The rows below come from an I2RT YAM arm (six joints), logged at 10 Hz.
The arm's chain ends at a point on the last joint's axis. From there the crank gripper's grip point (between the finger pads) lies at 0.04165 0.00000 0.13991 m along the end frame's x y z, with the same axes.
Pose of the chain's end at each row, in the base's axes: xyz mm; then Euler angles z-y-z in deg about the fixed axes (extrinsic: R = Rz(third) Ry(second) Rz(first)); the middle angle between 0 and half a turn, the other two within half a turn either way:
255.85 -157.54 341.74 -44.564 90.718 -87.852
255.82 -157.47 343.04 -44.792 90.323 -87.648
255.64 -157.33 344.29 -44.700 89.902 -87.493
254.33 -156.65 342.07 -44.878 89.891 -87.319
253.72 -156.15 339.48 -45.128 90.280 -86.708
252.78 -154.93 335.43 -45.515 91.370 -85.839
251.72 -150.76 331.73 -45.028 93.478 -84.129
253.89 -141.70 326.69 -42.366 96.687 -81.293
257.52 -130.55 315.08 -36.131 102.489 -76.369
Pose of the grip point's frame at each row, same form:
231.87 -298.06 310.31 -44.564 90.718 -87.852
232.24 -298.30 312.69 -44.792 90.323 -87.648
232.49 -298.44 314.92 -44.700 89.902 -87.493
231.52 -297.84 312.82 -44.878 89.891 -87.319
232.28 -297.38 309.41 -45.128 90.280 -86.708
233.24 -295.89 302.91 -45.515 91.370 -85.839
236.51 -290.92 293.86 -45.028 93.478 -84.129
246.64 -279.76 279.83 -42.366 96.687 -81.293
264.13 -262.02 251.98 -36.131 102.489 -76.369

